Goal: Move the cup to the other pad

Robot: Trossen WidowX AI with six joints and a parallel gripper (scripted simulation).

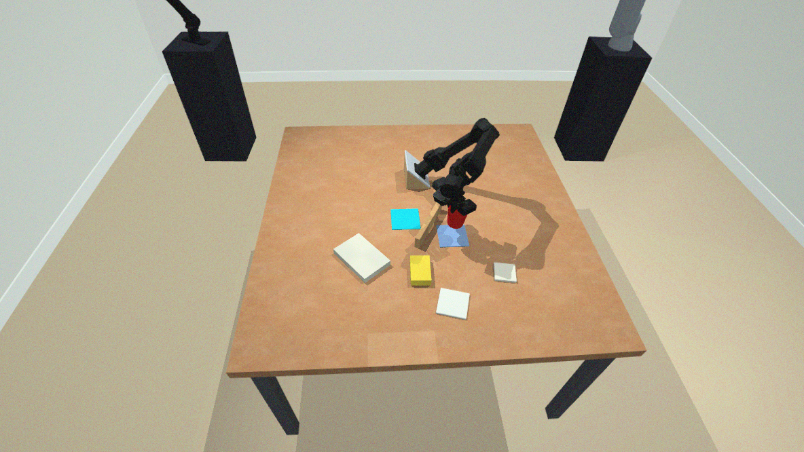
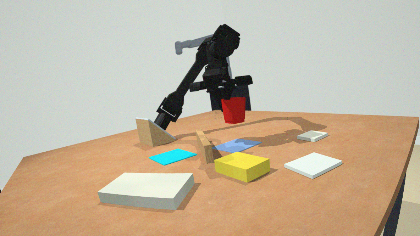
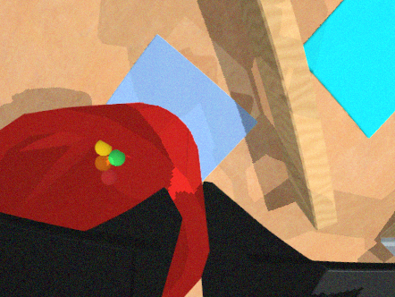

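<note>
Right now my gripper tip is 17 cm to the left of the cyan pad, 12 cm above it and 7 cm past it. Also, from my gripper tip: red cup 3 cm ahead, 2 cm to the left; blue pad 12 cm below, 2 cm to the left, 2 cm ahead; wooden plank 9 cm below, 8 cm to the right, 3 cm behind.
</note>
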